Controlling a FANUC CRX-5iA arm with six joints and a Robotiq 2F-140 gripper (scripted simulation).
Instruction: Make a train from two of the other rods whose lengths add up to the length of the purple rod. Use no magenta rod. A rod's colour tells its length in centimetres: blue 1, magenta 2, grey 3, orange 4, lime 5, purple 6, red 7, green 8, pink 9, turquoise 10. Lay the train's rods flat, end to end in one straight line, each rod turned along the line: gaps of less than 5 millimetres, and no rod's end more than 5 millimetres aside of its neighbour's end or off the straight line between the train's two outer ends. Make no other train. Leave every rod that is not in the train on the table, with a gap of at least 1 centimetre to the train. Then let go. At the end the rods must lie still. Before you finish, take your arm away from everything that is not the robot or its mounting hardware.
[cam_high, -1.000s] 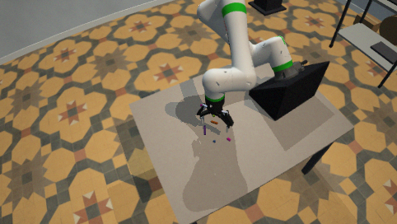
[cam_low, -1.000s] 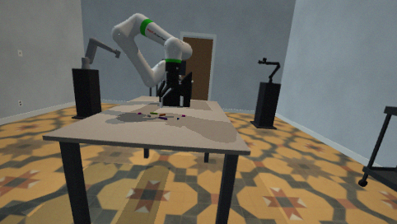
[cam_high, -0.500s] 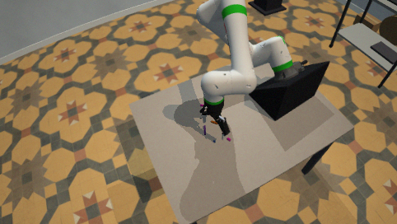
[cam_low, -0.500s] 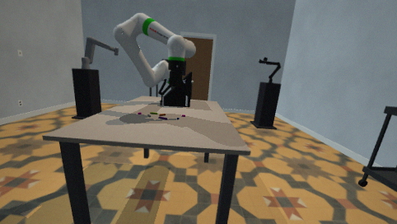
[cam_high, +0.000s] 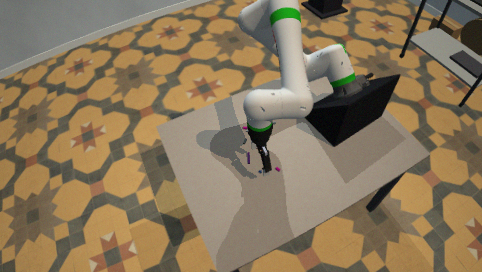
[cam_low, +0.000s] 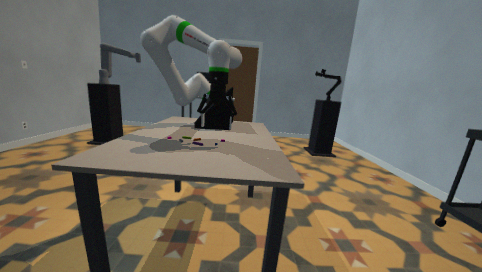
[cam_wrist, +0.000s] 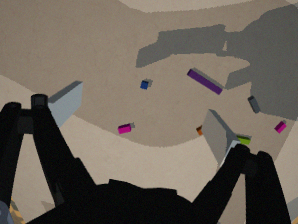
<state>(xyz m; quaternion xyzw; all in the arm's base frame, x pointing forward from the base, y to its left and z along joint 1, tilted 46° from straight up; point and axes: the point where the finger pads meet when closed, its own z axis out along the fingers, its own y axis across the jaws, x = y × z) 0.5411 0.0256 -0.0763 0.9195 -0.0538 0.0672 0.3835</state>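
Now: the blue rod 100 mm below my hand. Round my hand: grey rod: 20 mm behind, 190 mm to the right, 100 mm below; orange rod: 60 mm behind, 110 mm to the right, 100 mm below; purple rod: 10 mm ahead, 90 mm to the right, 100 mm below.
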